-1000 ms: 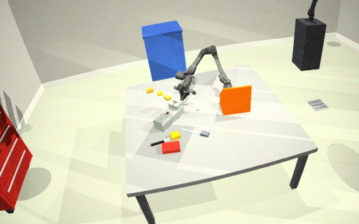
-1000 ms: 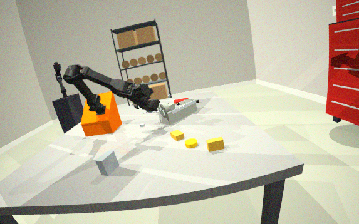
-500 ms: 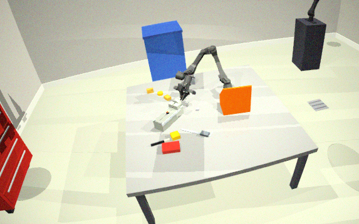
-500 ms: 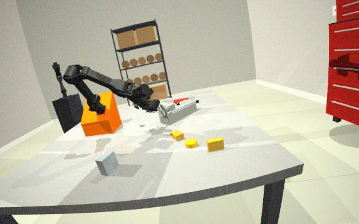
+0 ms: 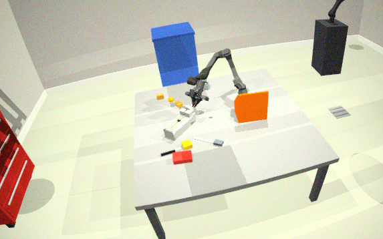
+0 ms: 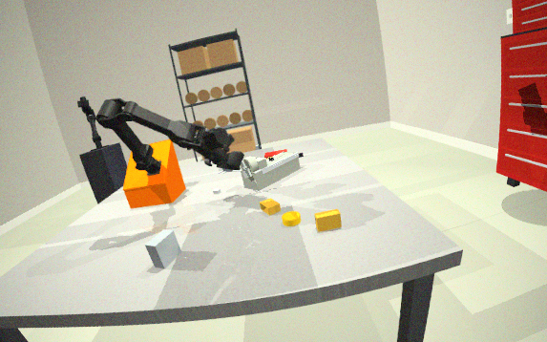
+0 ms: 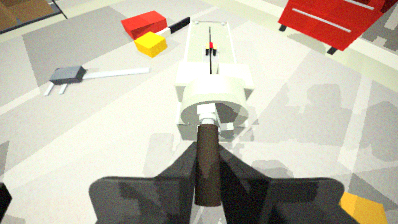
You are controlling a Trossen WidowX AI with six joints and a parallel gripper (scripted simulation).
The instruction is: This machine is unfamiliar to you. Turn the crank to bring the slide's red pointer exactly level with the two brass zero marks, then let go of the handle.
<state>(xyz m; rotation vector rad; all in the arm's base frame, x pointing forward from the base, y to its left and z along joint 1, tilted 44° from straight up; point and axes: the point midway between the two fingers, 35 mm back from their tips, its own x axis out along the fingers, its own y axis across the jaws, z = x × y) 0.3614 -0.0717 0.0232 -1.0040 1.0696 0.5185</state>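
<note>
My gripper tip is now 20 mm below the dark brown crank handle, 10 mm to the left of it and 10 mm past it. The rest, counted from my gripper tip: yellow block 320 mm to the left, 80 mm below, 80 mm ahead; then grey cube 410 mm to the right, 140 mm behind, 60 mm below; then red pointer 120 mm to the left, 120 mm ahead, 10 mm below.
</note>
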